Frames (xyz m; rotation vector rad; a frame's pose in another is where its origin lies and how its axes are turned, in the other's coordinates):
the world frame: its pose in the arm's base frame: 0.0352 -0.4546 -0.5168 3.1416 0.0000 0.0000
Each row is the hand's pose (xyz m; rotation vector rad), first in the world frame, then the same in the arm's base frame.
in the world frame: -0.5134 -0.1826 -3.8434 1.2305 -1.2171 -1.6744
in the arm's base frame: -0.4782 -0.2720 3.3266 -0.8760 -1.5857 1.1526
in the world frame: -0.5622 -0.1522 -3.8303 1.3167 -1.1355 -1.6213
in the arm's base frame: -0.5270 -0.3024 3.3135 -0.8964 -1.5211 1.0653
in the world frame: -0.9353 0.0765 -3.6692 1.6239 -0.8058 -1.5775
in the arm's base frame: -0.9001 -0.5311 3.1524 -0.8265 -1.4019 0.7161
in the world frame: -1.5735 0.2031 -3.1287 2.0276 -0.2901 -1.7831
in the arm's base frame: -1.5383 -0.6577 2.6119 -0.4655 -1.4133 0.2299
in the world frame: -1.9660 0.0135 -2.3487 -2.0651 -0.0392 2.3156
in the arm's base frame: -1.9308 -0.4681 1.8319 0.0437 -1.6847 -0.0285
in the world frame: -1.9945 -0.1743 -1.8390 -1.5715 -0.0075 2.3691
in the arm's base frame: -1.9593 -0.2803 1.3222 0.3527 -1.9534 -0.0062
